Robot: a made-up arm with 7 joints.
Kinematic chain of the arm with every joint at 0, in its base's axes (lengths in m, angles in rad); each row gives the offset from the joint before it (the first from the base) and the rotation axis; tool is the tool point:
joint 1: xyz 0 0 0.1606 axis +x
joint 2: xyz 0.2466 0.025 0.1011 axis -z
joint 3: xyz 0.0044 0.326 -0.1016 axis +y
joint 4: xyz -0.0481 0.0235 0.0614 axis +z
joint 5: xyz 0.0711 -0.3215 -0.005 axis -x
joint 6: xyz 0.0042 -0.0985 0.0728 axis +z
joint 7: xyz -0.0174 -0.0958 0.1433 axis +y
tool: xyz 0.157 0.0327 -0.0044
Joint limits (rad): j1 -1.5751..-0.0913 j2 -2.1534..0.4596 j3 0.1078..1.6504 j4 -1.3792..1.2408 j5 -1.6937..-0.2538 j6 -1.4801..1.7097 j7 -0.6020..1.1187
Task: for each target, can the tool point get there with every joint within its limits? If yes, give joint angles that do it. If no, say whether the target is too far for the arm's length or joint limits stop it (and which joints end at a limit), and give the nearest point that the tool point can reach.
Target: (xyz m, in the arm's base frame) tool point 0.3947 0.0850 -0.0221
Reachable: yes | joints -0.2498 -1.3381 0.9787 0.2239 -0.6595 -0.1735 0.9092
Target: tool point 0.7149 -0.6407 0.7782
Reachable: no: joint limits stop it (at a limit: joint 2, joint 3, joint 4, joint 7) | nearest point 0.5101 -0.4778 0.6211 | short by 0.305 m
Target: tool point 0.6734 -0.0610 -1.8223
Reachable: no: too far | nearest point 0.4009 -0.0224 -0.5722 | short by 1.280 m
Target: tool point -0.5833 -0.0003 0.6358
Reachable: no: joint limits stop it (at a limit: joint 1, joint 4, joint 6, joint 7) | nearest point -0.4041 0.0052 0.5332 | short by 0.207 m
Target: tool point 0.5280 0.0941 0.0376
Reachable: yes | joints -0.9765 -0.8758 0.7200 0.0463 -0.5679 0.5869 0.0481
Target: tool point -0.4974 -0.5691 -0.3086
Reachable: no: joint limits stop it (at a limit: joint 1, joint 4, joint 7) | nearest point -0.2735 -0.3970 -0.1749 | short by 0.312 m
